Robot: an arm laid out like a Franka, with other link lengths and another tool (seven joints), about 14 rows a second.
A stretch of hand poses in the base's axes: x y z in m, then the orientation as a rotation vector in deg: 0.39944, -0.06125, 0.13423, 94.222, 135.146, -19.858; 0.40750, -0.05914, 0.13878, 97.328, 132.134, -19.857; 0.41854, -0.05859, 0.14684, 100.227, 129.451, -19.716; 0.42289, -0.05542, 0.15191, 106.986, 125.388, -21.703; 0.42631, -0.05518, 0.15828, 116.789, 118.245, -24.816; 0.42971, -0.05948, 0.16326, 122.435, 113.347, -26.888; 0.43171, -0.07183, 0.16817, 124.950, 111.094, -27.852; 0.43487, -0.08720, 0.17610, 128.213, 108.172, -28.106; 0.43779, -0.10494, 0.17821, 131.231, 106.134, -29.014; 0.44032, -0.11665, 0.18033, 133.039, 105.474, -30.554
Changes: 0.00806, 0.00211, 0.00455, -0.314, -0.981, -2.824; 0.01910, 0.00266, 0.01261, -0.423, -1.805, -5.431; 0.02345, 0.00583, 0.01768, -0.585, -0.914, -11.029; 0.02687, 0.00607, 0.02405, -1.119, 0.243, -19.568; 0.03027, 0.00177, 0.02903, -1.673, 0.903, -24.793; 0.03227, -0.01058, 0.03394, -1.906, 1.265, -27.150; 0.03543, -0.02595, 0.04187, -1.692, 1.308, -30.124; 0.03835, -0.04369, 0.04398, -1.466, 2.142, -32.640; 0.04088, -0.05540, 0.04610, -1.518, 3.492, -33.972
